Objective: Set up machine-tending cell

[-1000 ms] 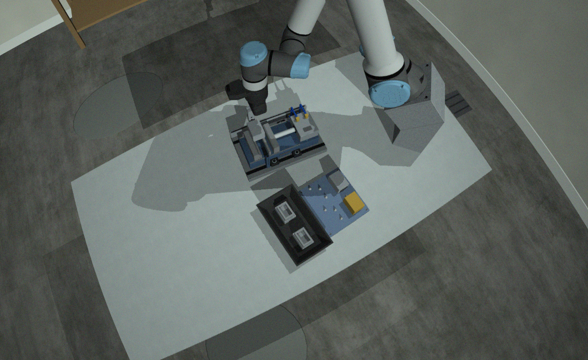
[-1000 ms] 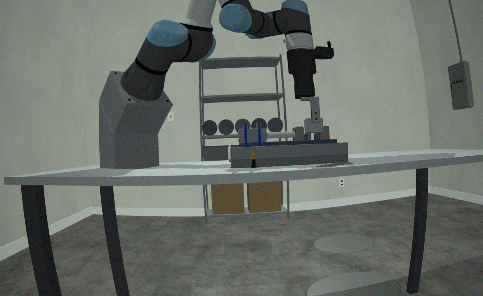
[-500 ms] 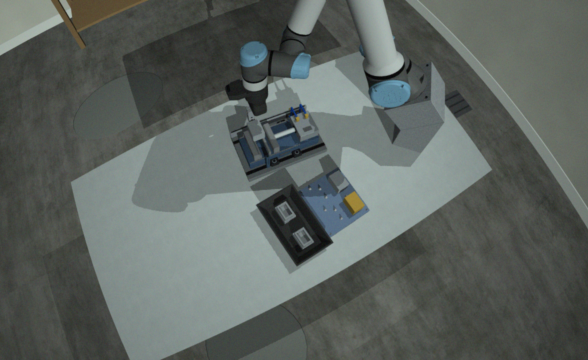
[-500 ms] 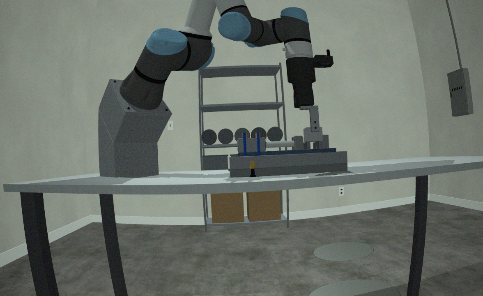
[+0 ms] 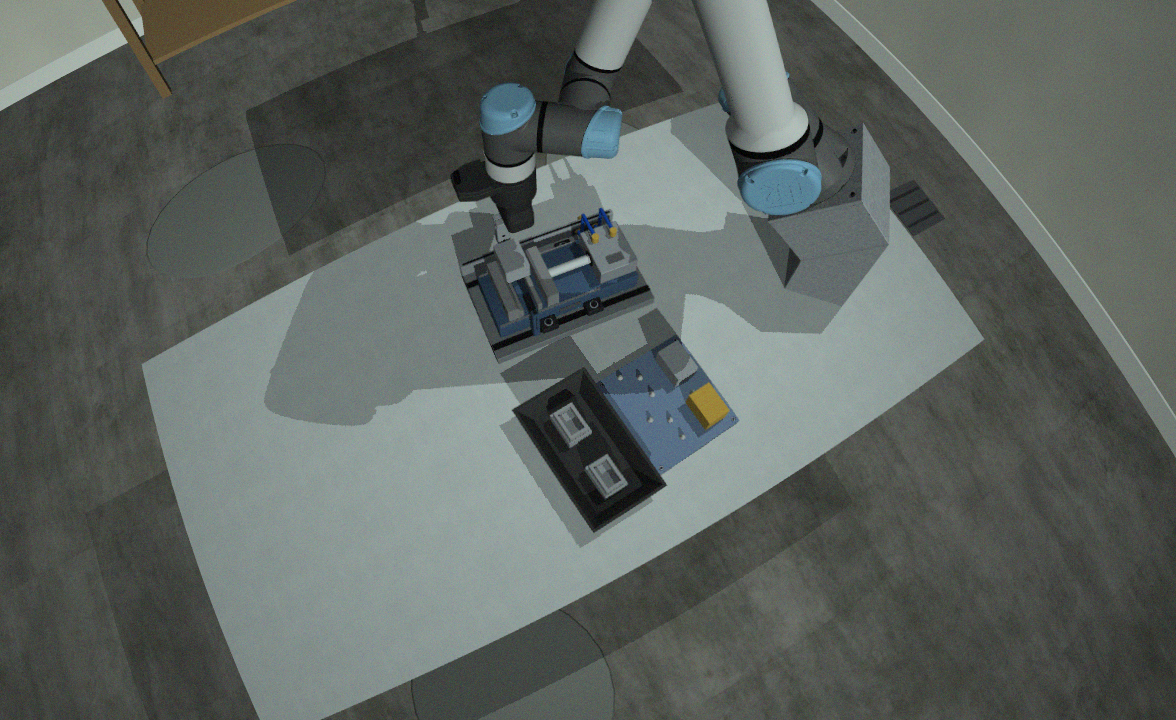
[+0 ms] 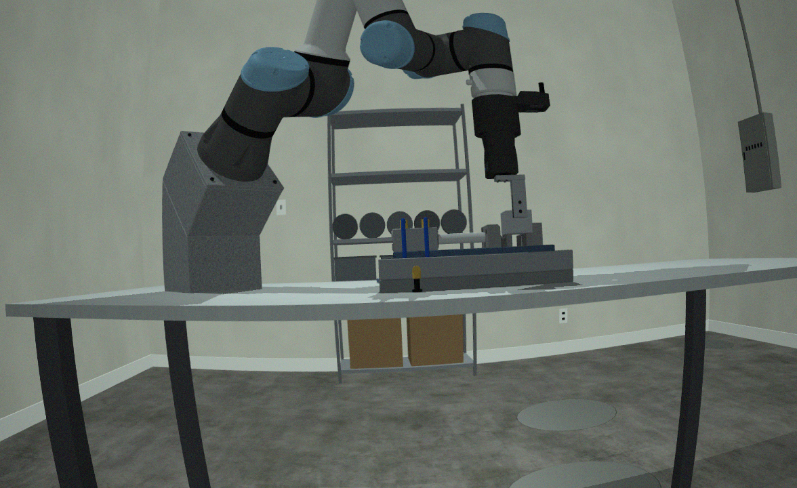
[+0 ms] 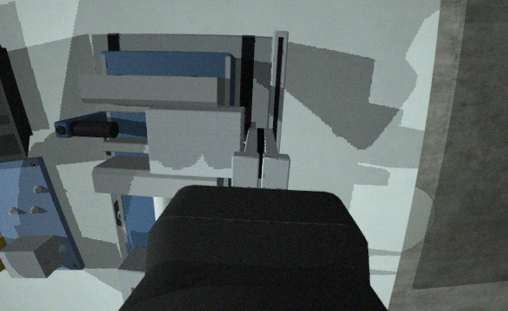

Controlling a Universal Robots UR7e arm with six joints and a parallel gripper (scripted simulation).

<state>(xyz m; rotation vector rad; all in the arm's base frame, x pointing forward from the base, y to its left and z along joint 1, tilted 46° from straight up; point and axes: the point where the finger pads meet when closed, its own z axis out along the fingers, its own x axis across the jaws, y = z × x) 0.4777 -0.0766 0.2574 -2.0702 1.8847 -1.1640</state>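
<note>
Right now the fixed jaw is 8 cm to the left of my hand, 4 cm below it and 4 cm ahead of it. Round my hand: vise (9 cm to the left, 8 cm below, 6 cm behind); piston rod (9 cm to the left, 8 cm behind, 4 cm below); hose block (16 cm behind, 9 cm to the left, 4 cm below).
</note>
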